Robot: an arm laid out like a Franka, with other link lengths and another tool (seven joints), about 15 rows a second.
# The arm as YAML. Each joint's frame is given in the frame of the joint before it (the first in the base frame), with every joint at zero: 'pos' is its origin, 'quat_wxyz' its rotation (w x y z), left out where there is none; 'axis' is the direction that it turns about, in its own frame. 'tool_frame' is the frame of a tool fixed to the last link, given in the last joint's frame.
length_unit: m
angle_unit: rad
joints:
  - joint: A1
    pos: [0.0, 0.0, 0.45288]
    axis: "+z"
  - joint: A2
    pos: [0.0, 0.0, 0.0]
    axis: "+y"
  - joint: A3
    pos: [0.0, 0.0, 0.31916]
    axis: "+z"
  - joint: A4
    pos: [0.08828, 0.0, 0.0]
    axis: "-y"
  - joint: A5
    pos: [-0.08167, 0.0, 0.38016]
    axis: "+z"
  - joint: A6
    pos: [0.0, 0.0, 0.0]
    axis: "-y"
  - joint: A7
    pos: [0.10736, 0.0, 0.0]
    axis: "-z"
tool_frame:
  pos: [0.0, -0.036, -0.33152]
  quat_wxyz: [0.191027, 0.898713, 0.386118, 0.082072]
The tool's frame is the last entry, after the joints.
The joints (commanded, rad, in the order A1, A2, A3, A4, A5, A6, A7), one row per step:
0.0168 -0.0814 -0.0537 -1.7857 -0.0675 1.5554 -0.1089
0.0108 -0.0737 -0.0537 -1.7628 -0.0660 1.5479 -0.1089
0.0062 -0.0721 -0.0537 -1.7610 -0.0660 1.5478 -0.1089
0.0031 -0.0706 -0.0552 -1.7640 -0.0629 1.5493 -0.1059
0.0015 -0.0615 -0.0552 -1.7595 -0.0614 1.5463 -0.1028
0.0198 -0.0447 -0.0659 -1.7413 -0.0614 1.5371 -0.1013
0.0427 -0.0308 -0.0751 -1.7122 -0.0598 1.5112 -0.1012
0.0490 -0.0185 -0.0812 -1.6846 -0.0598 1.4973 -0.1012
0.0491 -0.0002 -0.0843 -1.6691 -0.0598 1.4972 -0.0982
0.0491 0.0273 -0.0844 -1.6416 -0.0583 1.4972 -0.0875
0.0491 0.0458 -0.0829 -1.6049 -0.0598 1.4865 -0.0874
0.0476 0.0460 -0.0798 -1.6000 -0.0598 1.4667 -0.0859
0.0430 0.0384 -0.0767 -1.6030 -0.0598 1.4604 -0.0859
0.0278 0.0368 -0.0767 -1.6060 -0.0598 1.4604 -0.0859
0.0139 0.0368 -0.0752 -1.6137 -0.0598 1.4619 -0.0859
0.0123 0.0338 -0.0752 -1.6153 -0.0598 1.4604 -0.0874
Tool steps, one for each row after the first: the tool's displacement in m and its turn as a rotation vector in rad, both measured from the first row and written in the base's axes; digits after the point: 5 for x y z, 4 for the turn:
0.00413 -0.00284 0.00583 0.0007 -0.0078 -0.0067
0.00430 -0.00522 0.00582 0.0006 -0.0079 -0.0114
0.00347 -0.00652 0.00363 0.0034 -0.0052 -0.0192
0.00374 -0.00690 0.00074 0.0042 0.0022 -0.0243
0.00700 -0.00319 -0.00033 0.0037 0.0099 -0.0187
0.00824 0.00424 0.00387 0.0047 0.0206 -0.0069
0.01199 0.00414 0.00893 0.0038 0.0192 -0.0075
0.01665 0.00242 0.00627 0.0020 0.0219 -0.0135
0.02501 0.00261 0.00389 -0.0006 0.0212 -0.0243
0.03262 0.00267 0.00967 -0.0038 0.0137 -0.0234
0.02728 0.00362 0.01067 -0.0037 0.0287 -0.0244
0.02392 0.00287 0.01308 -0.0030 0.0304 -0.0263
0.02183 -0.00518 0.01262 -0.0026 0.0318 -0.0415
0.01905 -0.01165 0.00935 -0.0021 0.0380 -0.0539
0.01790 -0.01244 0.01016 -0.0016 0.0382 -0.0541

